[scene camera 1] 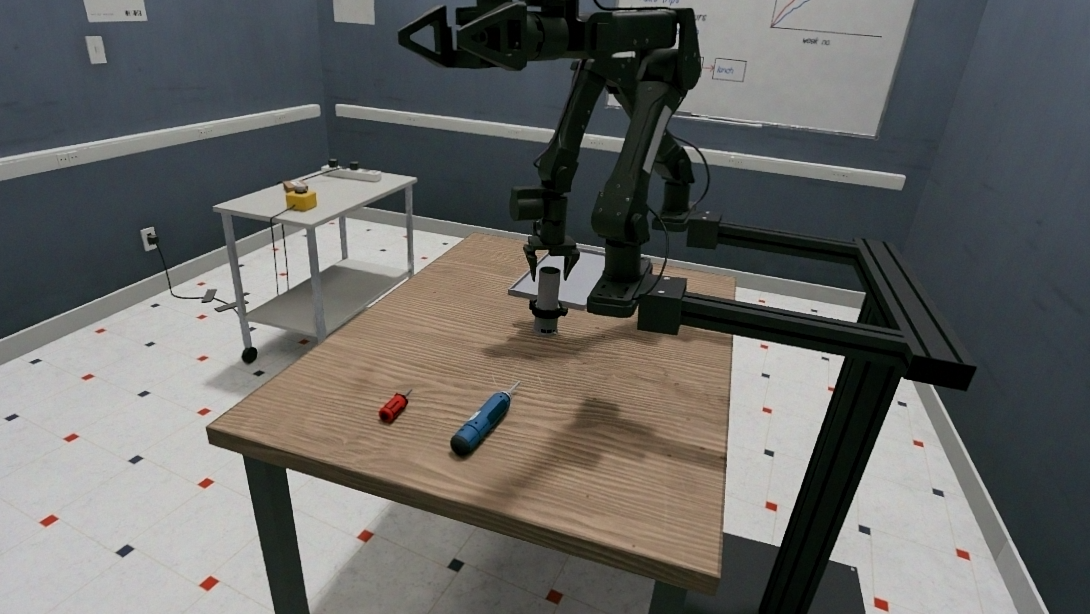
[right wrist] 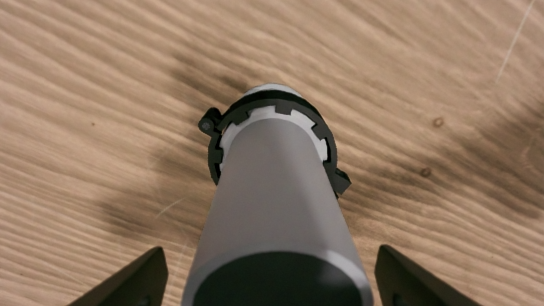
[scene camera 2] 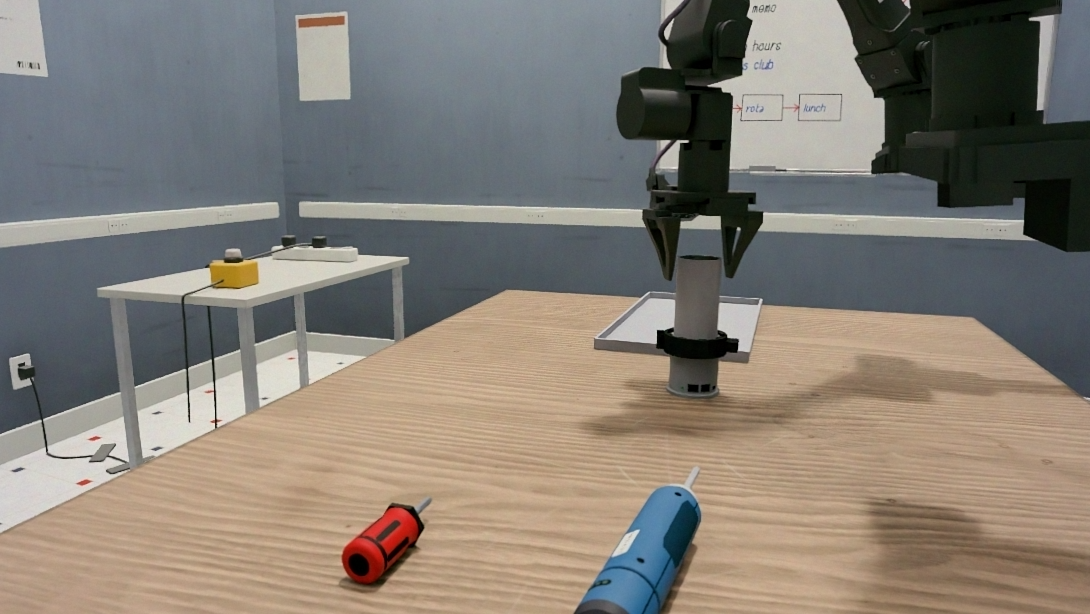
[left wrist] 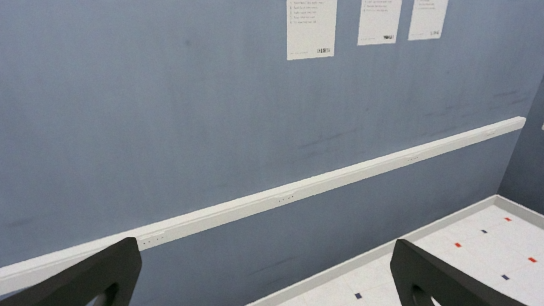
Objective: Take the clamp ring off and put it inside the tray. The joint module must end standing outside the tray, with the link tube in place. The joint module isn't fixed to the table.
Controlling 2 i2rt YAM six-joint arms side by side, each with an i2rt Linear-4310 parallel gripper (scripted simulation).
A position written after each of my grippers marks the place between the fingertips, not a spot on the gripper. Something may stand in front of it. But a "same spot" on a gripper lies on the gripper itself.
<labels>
my left gripper: scene camera 1; left wrist; not seen in the right wrist view (out of frame); not seen in scene camera 2 (out of frame)
my right gripper: scene camera 1; right wrist 271, 258; scene camera 2; not seen in the left wrist view (out of frame)
grey tray: scene camera 1 573, 293; scene camera 2 635, 331; not seen in the right wrist view (out of frame); not seen in the left wrist view (out of frame)
same spot on my left gripper: (left wrist: 117, 267) = (scene camera 1: 468, 31)
same spot on my right gripper: (scene camera 1: 574, 256) = (scene camera 2: 753, 217)
</labels>
